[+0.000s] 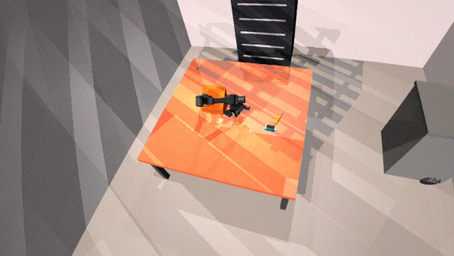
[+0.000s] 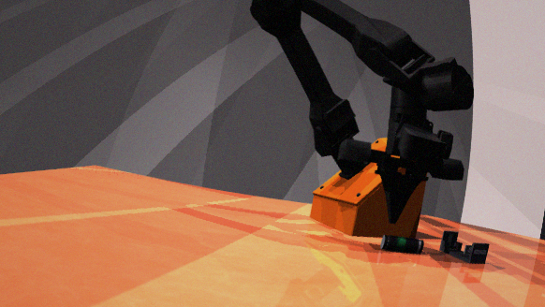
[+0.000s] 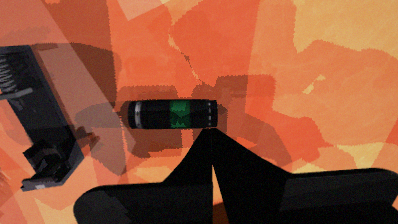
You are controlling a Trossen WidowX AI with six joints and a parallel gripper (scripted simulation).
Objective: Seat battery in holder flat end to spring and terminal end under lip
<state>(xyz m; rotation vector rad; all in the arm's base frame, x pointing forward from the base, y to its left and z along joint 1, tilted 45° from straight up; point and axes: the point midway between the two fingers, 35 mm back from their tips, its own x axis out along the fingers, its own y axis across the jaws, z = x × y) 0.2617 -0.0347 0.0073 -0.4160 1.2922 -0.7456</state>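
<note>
The battery lies 30 mm below my gripper tip, 20 mm to the left of it and 10 mm ahead of it. Round my gripper tip: yellow screwdriver (360 mm ahead, 110 mm to the left, 30 mm below).
</note>
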